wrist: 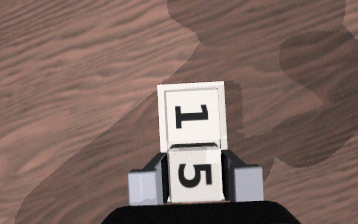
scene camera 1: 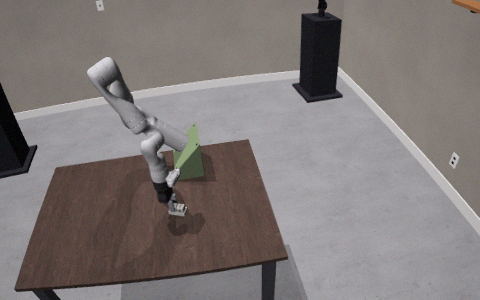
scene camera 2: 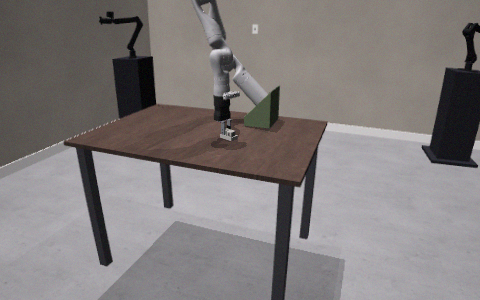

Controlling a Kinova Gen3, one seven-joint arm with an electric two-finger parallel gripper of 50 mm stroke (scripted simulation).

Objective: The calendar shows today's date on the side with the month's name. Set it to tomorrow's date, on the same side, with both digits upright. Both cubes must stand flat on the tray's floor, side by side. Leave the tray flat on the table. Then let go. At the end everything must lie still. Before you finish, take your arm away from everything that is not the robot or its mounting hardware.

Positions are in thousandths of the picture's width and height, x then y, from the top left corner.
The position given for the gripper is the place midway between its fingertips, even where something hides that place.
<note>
In view: the gripper (wrist: 543,752), a digit cube (wrist: 543,757) and a white calendar tray (wrist: 622,641).
</note>
